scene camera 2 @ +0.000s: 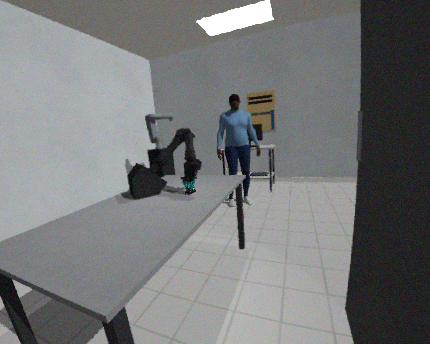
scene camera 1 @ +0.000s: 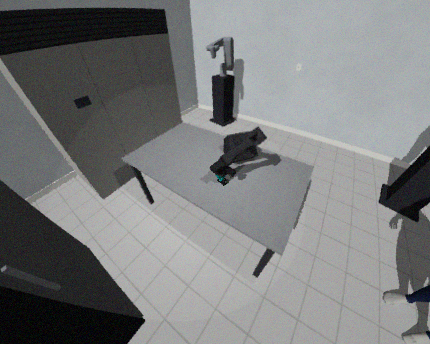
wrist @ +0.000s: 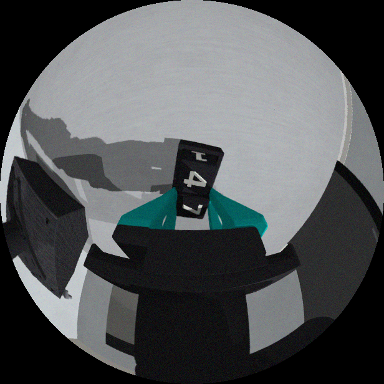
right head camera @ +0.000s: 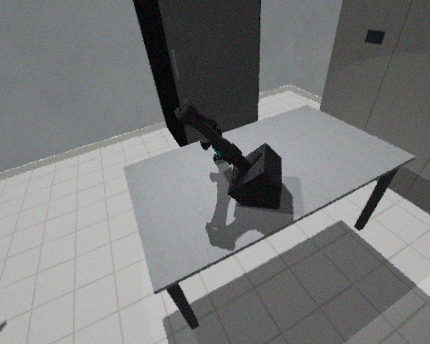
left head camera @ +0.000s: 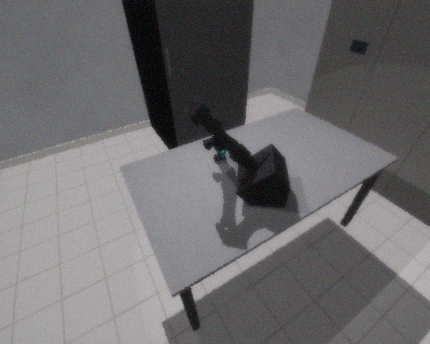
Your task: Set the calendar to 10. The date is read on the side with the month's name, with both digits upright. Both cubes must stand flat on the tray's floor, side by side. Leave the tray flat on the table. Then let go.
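Observation:
The small black calendar stands on the table (left head camera: pixel 165 200) (wrist: pixel 225 100), and its tray (wrist: pixel 202 144) is hard to tell apart from the black cubes. In the wrist view white marks show in a row: a sideways 1-like mark at the far end, a face with a 4 (wrist: pixel 195 179), and a near face with a 7 (wrist: pixel 192 208). Which faces belong to which cube I cannot tell. The month's name is not readable. My gripper (wrist: pixel 191 191) (scene camera 2: pixel 189 185) (scene camera 1: pixel 221 178) has its teal fingers shut on the near cube, one fingertip at each side. The head views show the calendar too small to read.
The arm's black base block (left head camera: pixel 265 177) (right head camera: pixel 257 177) (scene camera 2: pixel 145 181) stands on the table beside the calendar. A dark cabinet (left head camera: pixel 207 65) stands behind the table. A person (scene camera 2: pixel 236 127) and another arm on a pedestal (scene camera 1: pixel 223 97) stand away from the table.

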